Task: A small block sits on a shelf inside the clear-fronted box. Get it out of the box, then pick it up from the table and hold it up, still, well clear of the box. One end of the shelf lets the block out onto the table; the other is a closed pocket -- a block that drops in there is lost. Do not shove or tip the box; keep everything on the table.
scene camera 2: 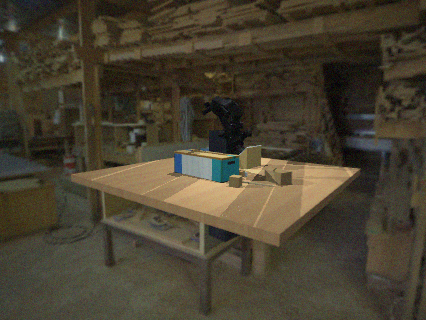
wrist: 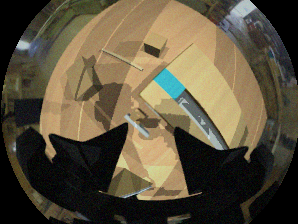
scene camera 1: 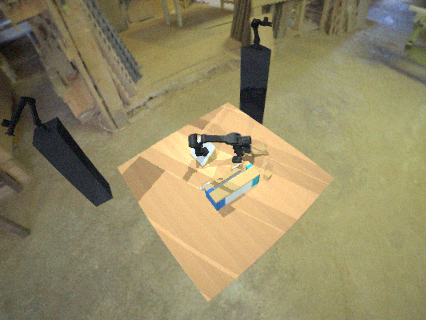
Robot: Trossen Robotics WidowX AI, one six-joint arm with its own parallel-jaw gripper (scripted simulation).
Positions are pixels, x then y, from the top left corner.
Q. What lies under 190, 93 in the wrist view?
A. A box.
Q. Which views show the box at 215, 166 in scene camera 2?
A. Scene camera 2, the wrist view and scene camera 1: all of them.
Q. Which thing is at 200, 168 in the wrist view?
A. My gripper.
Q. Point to a larger tan block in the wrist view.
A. At 82, 76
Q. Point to a box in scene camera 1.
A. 225, 189
